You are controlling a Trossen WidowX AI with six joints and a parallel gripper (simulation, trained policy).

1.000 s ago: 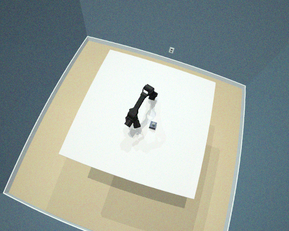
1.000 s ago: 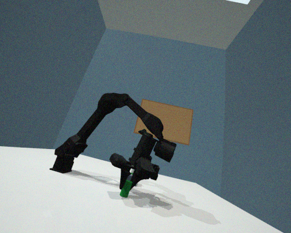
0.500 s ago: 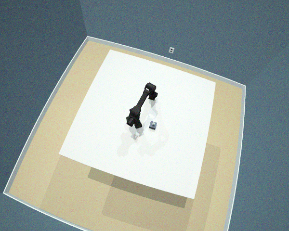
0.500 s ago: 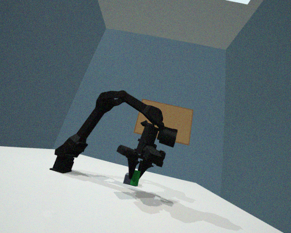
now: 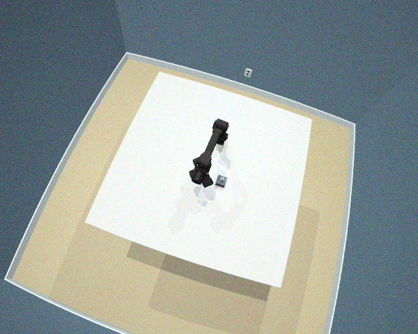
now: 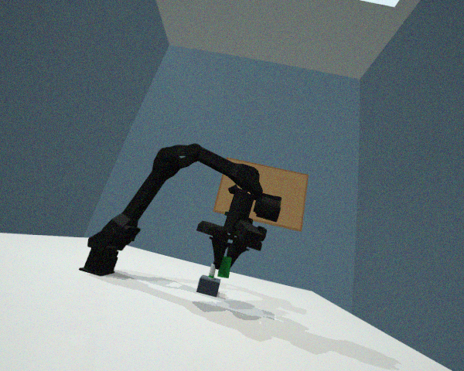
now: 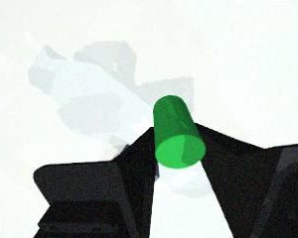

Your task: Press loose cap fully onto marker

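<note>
Right now the grey holder block is 120 mm to the left of my gripper tip, 70 mm below it and 30 mm behind it. Also, from my gripper tip: green cap: 10 mm to the right, 10 mm ahead, 10 mm above.
</note>
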